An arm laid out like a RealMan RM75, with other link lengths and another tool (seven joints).
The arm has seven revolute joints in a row. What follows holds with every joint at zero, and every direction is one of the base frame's.
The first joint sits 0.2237 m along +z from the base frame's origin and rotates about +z.
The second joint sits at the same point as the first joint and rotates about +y.
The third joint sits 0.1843 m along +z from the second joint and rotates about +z.
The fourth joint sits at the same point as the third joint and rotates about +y.
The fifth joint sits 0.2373 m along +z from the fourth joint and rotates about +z.
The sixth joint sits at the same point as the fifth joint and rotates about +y.
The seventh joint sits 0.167 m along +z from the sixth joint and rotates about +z.
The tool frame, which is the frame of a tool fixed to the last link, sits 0.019 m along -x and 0.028 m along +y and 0.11 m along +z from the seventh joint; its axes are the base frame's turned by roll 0, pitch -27.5 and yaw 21.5 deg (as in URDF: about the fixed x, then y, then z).
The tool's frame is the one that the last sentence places.
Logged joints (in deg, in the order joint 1, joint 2, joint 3, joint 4, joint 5, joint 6, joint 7), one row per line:
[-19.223 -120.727 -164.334 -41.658 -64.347 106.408 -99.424]
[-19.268 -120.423 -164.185 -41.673 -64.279 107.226 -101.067]
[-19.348 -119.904 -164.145 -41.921 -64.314 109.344 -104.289]
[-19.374 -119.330 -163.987 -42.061 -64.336 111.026 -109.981]
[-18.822 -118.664 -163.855 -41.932 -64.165 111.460 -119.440]
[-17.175 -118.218 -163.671 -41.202 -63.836 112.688 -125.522]
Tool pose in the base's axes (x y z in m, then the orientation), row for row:
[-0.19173 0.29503 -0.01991 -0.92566 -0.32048 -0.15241 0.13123]
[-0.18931 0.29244 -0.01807 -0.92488 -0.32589 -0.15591 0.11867]
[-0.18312 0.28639 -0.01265 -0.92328 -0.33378 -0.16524 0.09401]
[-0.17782 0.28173 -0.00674 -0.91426 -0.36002 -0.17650 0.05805]
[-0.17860 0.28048 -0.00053 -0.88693 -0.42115 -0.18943 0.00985]
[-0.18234 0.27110 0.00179 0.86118 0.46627 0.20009 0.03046]
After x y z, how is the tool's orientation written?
As a quaternion, x y z w.
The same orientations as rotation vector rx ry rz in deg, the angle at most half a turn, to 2 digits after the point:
[-153.99 -53.31 -25.35]
[-154.97 -54.60 -26.12]
[-156.92 -56.73 -28.08]
[-158.75 -62.51 -30.65]
[-158.65 -75.34 -33.89]
[152.08 82.34 35.33]

